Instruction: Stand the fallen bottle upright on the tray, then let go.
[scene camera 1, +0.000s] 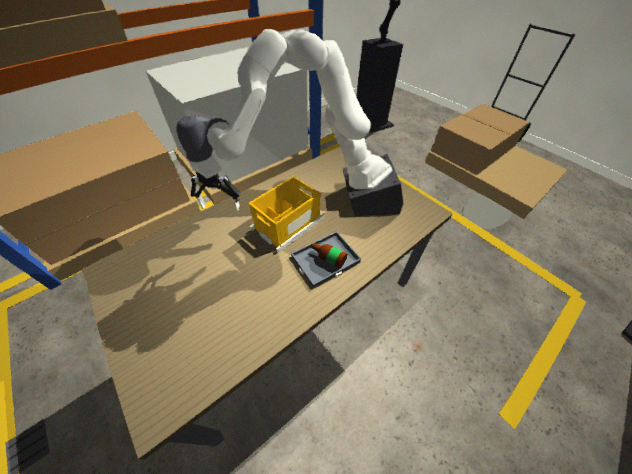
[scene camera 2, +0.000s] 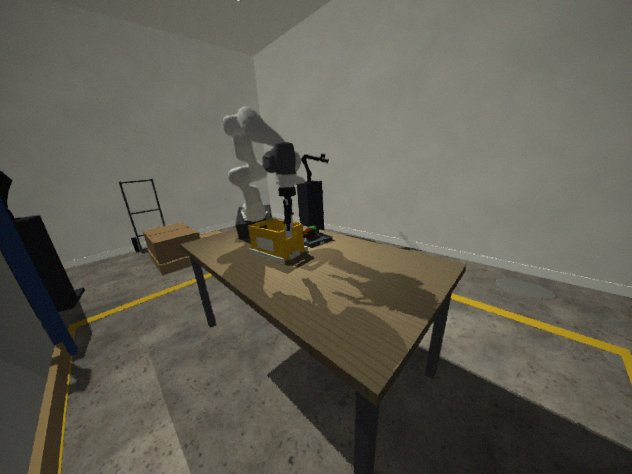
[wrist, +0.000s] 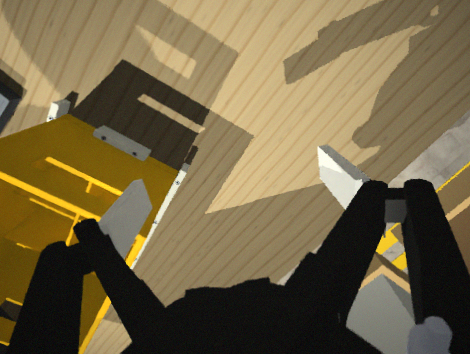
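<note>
A brown bottle (scene camera 1: 330, 255) (scene camera 2: 310, 232) with a green label lies on its side on the grey tray (scene camera 1: 312, 281) (scene camera 2: 326, 239). In scene camera 1 its neck points to the left, toward the crate. A corner of the tray (wrist: 6, 106) shows at the left edge of the wrist view; the bottle does not show there. My gripper (scene camera 1: 220, 204) (wrist: 231, 178) is open, with its fingers wide apart and nothing between them. It hangs above the table at the far side of the crate from the tray.
A yellow crate (scene camera 1: 265, 227) (scene camera 2: 275, 244) (wrist: 30, 150) with inner dividers stands on the table (scene camera 1: 229, 346) (scene camera 2: 357, 316) between the gripper and the tray. The arm's dark base (scene camera 1: 376, 200) stands behind the tray. Cardboard boxes (scene camera 1: 91, 173) lie beyond the table's back edge.
</note>
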